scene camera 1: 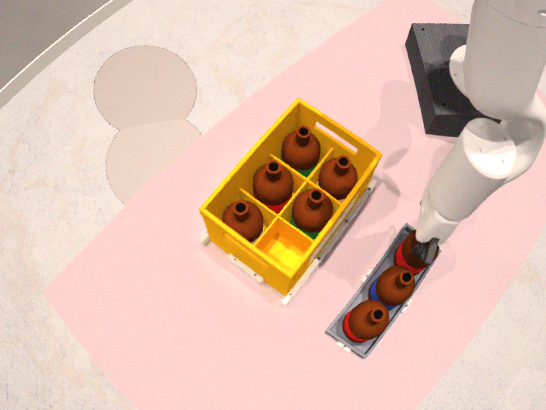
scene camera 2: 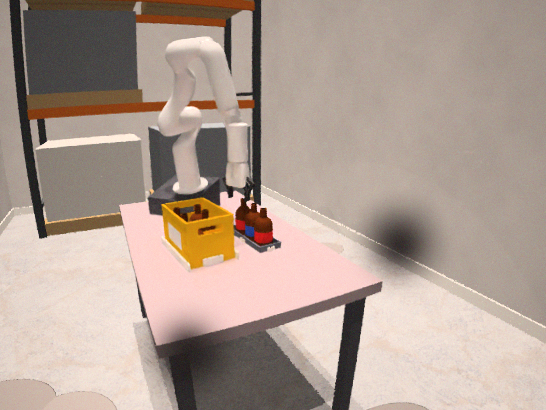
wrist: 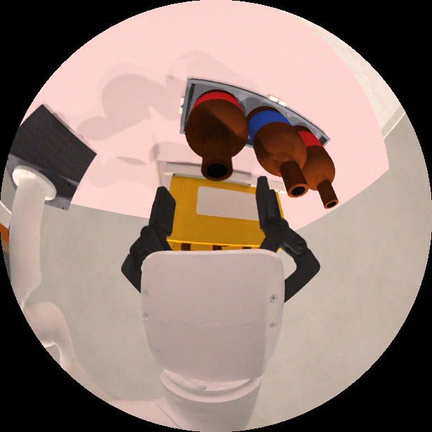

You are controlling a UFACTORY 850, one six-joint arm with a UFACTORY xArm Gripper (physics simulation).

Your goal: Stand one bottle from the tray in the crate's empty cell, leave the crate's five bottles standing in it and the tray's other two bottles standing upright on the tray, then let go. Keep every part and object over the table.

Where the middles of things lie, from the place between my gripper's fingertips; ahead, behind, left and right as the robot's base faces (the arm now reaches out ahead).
My hand is 90 mm short of the blue-banded bottle (scene camera 1: 395, 285), 20 mm to the right of it and 80 mm above it.
